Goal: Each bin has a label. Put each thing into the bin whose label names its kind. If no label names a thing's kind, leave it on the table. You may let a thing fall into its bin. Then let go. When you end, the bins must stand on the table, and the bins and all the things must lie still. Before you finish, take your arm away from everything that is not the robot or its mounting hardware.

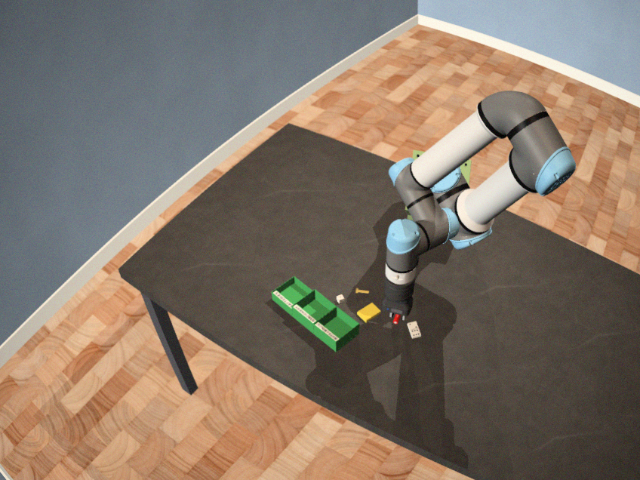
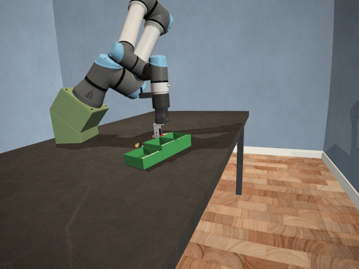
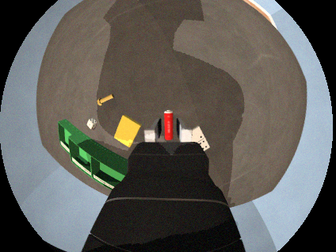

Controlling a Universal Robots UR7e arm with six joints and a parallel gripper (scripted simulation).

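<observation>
The red battery is 2 cm below my hand. From my hand the other things lie so: white domino (1 cm ahead, 6 cm to the left, 2 cm below); then flat yellow block (4 cm ahead, 7 cm to the right, 2 cm below); then brass bolt (14 cm to the right, 2 cm below).
</observation>
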